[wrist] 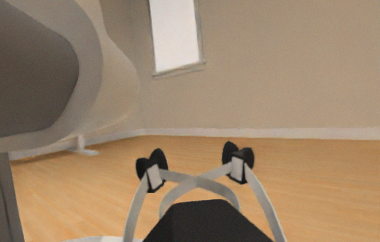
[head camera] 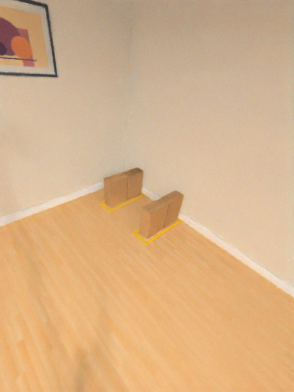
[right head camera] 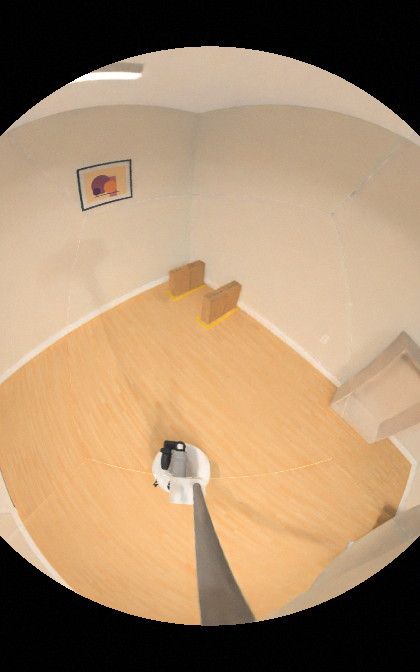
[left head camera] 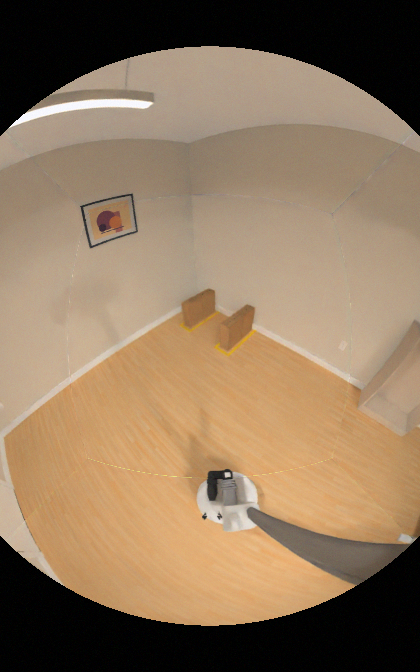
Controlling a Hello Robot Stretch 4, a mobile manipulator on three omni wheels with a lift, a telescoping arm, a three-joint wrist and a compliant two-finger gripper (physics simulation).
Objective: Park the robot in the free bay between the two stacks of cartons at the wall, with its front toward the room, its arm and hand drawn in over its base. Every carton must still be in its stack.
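Frame: origin at the robot's base, x up, y right, z ahead, level; metres.
Seen in the pictures: gripper, fingertip midpoint: (wrist: 194, 158).
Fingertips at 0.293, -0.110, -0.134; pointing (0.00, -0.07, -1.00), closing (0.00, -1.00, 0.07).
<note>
A point is followed by its place in that frame, as x, y, z.
Two stacks of brown cartons stand upright near the room corner, their back ends at the right-hand wall. The left stack (head camera: 116, 191) @(0.181, -0.190, 2.037) (left head camera: 198, 310) (right head camera: 186, 280) and the right stack (head camera: 152, 220) @(0.224, 0.215, 1.529) (left head camera: 236, 328) (right head camera: 221, 302) each have yellow tape around the foot. The bay (head camera: 126, 215) (left head camera: 212, 330) is the floor strip between them. My round white base (left head camera: 245, 492) (right head camera: 200, 462) stands on open floor, well away from the stacks. My arm (left head camera: 228, 492) (right head camera: 179, 465) is drawn in over it, with the wrist folded back. My gripper (wrist: 194, 158) @(0.293, -0.110, -0.134) (left head camera: 212, 516) (right head camera: 162, 484) is open and empty, near the base's rim.
A beige open-fronted cabinet (left head camera: 387, 382) (right head camera: 365, 400) stands at the right-hand wall. A framed picture (head camera: 22, 37) @(1.519, -0.872, 1.939) (left head camera: 110, 220) (right head camera: 105, 185) hangs on the left wall. In the wrist view a window (wrist: 175, 35) @(1.207, -0.215, -2.738) is in the wall, and a white foot (wrist: 82, 150) stands on the floor.
</note>
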